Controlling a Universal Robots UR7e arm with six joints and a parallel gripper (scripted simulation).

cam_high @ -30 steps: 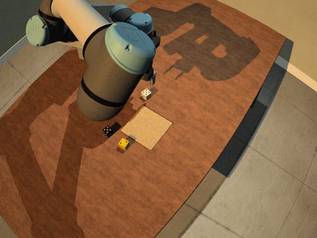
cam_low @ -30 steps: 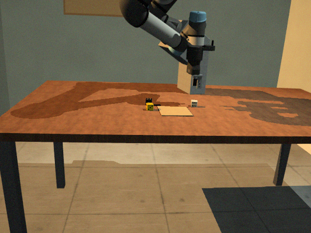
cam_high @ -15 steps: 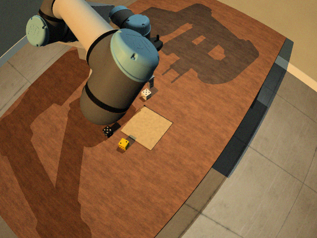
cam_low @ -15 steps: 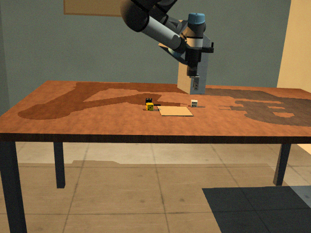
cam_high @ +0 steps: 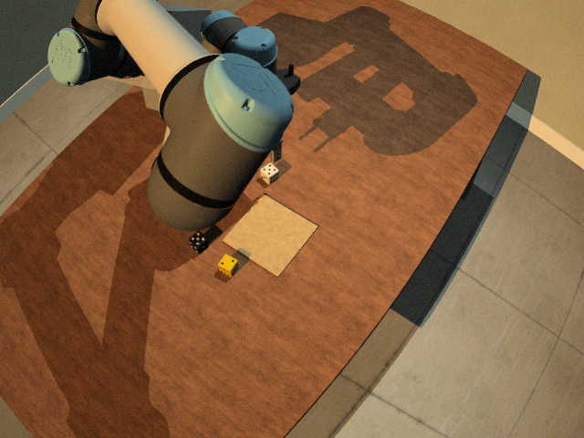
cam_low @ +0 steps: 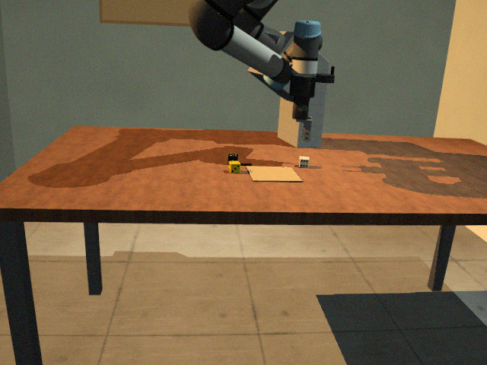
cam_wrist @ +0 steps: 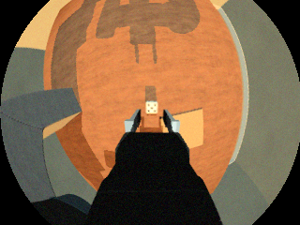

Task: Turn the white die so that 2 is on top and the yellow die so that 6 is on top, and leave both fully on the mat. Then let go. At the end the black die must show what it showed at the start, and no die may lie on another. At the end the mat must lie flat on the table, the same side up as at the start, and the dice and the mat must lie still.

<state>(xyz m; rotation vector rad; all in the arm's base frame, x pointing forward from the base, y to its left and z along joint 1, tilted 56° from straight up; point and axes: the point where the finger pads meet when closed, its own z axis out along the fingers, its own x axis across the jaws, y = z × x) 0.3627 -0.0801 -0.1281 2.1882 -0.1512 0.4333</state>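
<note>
My gripper is now 9 cm above the white die. The rest, counted from my hand: yellow die (23 cm to the right, 9 cm below, 6 cm ahead); then tan mat (12 cm to the right, 10 cm below, 8 cm ahead); then black die (22 cm to the right, 9 cm below, 3 cm behind).
</note>
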